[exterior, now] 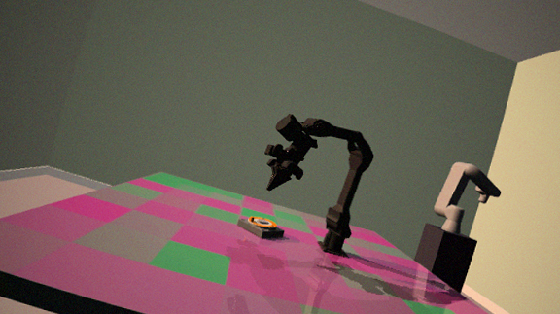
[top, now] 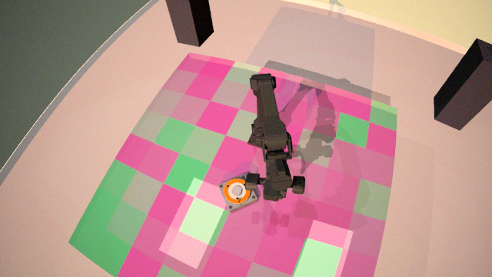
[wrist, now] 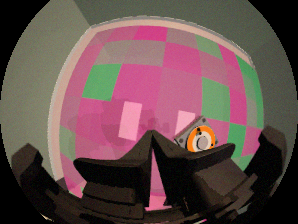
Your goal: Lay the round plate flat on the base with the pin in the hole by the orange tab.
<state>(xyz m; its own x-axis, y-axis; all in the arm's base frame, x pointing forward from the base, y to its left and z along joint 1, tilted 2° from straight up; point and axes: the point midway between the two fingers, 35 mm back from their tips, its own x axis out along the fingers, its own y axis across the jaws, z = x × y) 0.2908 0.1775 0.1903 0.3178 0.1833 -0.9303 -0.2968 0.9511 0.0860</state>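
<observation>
Right now the round plate is 150 mm to the right of my gripper tip and 140 mm below it.
</observation>
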